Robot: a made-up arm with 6 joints. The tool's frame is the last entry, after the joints.
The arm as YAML. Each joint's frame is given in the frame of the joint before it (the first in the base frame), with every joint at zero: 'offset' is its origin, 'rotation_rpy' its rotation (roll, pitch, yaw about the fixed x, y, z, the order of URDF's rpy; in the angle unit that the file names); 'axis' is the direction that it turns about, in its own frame. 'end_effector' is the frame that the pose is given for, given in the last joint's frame.
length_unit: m
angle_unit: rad
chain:
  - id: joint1
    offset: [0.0, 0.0, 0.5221]
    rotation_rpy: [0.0, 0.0, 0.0]
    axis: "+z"
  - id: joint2
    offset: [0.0, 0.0, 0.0]
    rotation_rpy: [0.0, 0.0, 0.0]
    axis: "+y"
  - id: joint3
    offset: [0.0, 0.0, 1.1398]
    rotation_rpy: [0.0, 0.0, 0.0]
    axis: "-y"
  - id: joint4
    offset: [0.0, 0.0, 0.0]
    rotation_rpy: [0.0, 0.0, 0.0]
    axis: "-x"
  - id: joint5
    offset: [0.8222, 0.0, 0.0]
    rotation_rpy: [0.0, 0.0, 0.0]
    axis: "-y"
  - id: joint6
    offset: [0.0, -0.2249, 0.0]
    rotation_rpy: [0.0, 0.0, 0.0]
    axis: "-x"
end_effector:
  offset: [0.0, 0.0, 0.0]
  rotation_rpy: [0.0, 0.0, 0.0]
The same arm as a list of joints. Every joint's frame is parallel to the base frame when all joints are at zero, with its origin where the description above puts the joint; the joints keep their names.
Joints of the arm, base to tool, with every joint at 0 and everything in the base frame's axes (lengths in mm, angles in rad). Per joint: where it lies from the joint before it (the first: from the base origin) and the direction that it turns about. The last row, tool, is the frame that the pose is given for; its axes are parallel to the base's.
joint1: axis 0 0 1 origin 0 0 522.1
joint2: axis 0 1 0 origin 0 0 0
joint3: axis 0 -1 0 origin 0 0 1139.8
joint4: axis -1 0 0 origin 0 0 0
joint5: axis 0 -1 0 origin 822.2 0 0
joint6: axis -1 0 0 origin 0 -224.9 0
tool: origin 0 0 0

